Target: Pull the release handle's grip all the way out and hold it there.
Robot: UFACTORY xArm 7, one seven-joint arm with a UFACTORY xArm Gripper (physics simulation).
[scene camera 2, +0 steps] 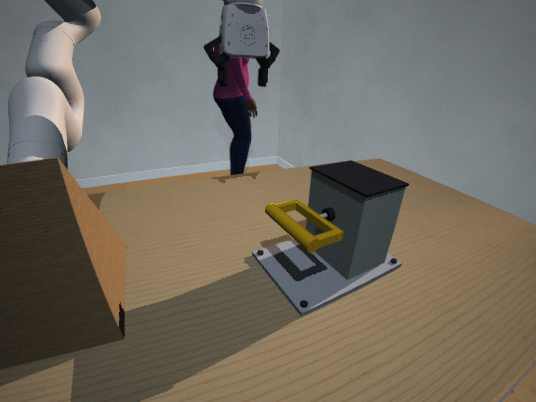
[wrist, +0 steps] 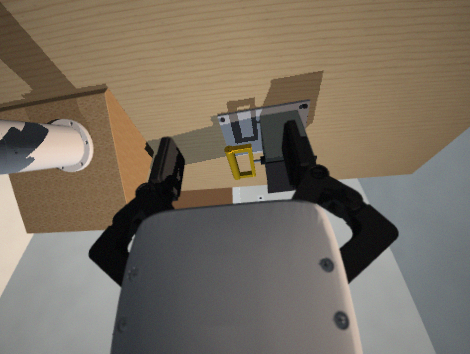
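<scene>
The release handle's yellow frame [scene camera 2: 291,227] [wrist: 233,164] stands out level from the side of a grey-green box [scene camera 2: 337,230] [wrist: 277,132] with a black lid. A short light rod through a black collar [scene camera 2: 328,214] joins them. The box stands on a grey base plate [scene camera 2: 320,292] [wrist: 227,134] with dark bolts at its corners. My gripper [scene camera 2: 243,82] [wrist: 229,141] is open and empty, pointing down, high above the table and apart from the handle. In the wrist view the handle shows between the two fingers, and the right finger covers part of the box.
A large wooden block [scene camera 2: 45,260] [wrist: 65,200] stands at the left and carries the arm's base [wrist: 77,145]. The tabletop [scene camera 2: 440,320] [wrist: 165,55] surrounds the base plate. A person in a pink top and dark trousers [scene camera 2: 239,125] stands beyond the table's far edge, behind my gripper in the scene view.
</scene>
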